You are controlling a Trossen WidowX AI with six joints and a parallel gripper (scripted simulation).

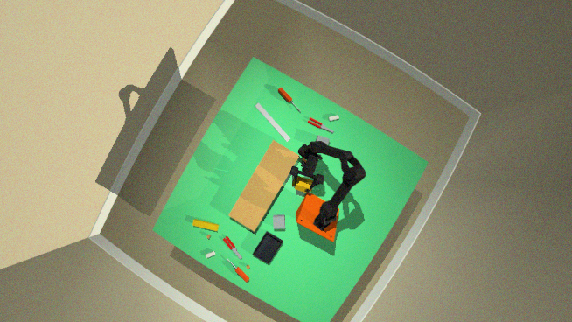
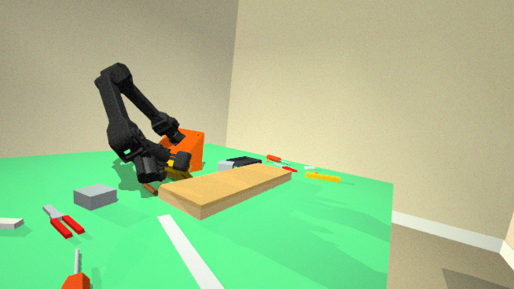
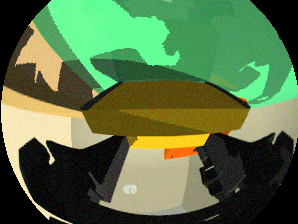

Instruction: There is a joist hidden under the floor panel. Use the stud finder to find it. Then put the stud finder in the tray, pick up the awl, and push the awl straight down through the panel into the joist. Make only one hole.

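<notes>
Right now the yellow stud finder is 1 cm behind my gripper tip, 1 cm to the right of it and 1 cm below it. Round my gripper tip: awl 2 cm ahead, 13 cm to the right, 6 cm below; then white ruler 38 cm ahead, 20 cm to the right, 6 cm below; then dark tray 7 cm behind, 42 cm to the left, 5 cm below.
</notes>
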